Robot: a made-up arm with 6 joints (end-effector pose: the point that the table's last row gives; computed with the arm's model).
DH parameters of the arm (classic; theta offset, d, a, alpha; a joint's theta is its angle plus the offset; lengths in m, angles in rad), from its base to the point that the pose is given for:
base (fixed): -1.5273 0 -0.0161 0
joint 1: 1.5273 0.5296 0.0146 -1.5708
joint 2: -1.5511 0 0.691 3.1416
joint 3: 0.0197 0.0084 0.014 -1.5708
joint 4: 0 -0.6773 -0.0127 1.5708
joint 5: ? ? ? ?
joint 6: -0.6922 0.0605 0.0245 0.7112
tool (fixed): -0.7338 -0.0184 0 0
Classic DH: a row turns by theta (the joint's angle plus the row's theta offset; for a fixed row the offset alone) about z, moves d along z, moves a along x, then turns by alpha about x.
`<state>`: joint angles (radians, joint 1 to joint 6).
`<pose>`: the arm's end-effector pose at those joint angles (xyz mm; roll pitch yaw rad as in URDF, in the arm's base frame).
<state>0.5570 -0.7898 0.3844 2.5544 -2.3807 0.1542</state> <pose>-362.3 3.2 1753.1 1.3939 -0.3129 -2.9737</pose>
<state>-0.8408 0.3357 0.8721 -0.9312 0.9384 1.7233</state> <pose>534.8 -713.0 1359.3 2.8356 -0.5046 2.8350</pose>
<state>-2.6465 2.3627 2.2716 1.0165 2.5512 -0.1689</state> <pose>-1148.7 -395.7 146.4 -0.9617 -1.0746 1.2714</pose>
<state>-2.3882 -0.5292 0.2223 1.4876 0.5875 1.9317</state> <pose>-48.4 61.5 1721.5 -2.1425 0.3732 -1.1357</pose>
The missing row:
joint 5: 0 0.2246 0.0003 -1.5708
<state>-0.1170 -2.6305 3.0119 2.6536 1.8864 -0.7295</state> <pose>335.8 158.6 -323.0 1.6764 0.2190 1.3172</pose>
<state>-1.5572 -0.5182 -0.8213 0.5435 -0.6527 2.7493</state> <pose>-184.1 -305.1 1064.2 -0.2690 0.7954 -0.2838</pose>
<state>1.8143 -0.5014 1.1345 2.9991 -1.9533 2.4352</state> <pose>-106.2 -377.5 1820.2 -0.4042 -0.1552 -0.2111</pose>
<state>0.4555 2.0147 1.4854 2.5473 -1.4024 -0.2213</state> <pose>1066.0 770.9 -30.0 -1.5141 -0.7382 1.2117</pose>
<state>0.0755 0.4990 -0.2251 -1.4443 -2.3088 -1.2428</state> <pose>736.7 11.8 484.2 -1.3386 -0.1930 -2.8223</pose>
